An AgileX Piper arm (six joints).
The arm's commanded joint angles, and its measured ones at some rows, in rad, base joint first. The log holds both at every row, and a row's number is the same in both.
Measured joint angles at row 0:
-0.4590, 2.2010, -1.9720, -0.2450, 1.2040, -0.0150
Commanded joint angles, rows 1 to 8:
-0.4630, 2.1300, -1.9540, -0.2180, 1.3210, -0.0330
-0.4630, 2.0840, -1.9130, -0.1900, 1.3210, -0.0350
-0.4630, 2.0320, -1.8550, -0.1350, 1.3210, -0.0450
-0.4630, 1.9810, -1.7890, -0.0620, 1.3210, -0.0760
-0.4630, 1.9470, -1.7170, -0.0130, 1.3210, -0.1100
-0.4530, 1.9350, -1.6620, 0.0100, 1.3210, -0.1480
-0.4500, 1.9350, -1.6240, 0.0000, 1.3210, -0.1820
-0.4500, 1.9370, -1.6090, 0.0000, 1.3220, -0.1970
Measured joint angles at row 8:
-0.4530, 1.9370, -1.6580, 0.0000, 1.2210, -0.1460
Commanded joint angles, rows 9 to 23:
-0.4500, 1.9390, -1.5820, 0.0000, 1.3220, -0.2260
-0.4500, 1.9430, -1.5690, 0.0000, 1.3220, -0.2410
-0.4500, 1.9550, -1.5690, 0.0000, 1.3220, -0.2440
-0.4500, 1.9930, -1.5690, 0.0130, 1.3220, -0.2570
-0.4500, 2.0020, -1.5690, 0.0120, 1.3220, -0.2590
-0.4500, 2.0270, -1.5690, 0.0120, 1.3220, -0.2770
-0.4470, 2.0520, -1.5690, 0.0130, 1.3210, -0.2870
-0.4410, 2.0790, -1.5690, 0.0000, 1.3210, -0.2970
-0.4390, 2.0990, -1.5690, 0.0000, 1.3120, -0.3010
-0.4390, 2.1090, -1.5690, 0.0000, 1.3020, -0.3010
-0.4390, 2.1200, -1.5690, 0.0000, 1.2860, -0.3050
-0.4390, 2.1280, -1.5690, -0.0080, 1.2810, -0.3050
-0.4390, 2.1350, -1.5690, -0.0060, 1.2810, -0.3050
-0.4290, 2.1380, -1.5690, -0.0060, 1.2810, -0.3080
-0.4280, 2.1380, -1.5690, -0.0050, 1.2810, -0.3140
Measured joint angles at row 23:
-0.4360, 2.1330, -1.5770, 0.0000, 1.2220, -0.2960
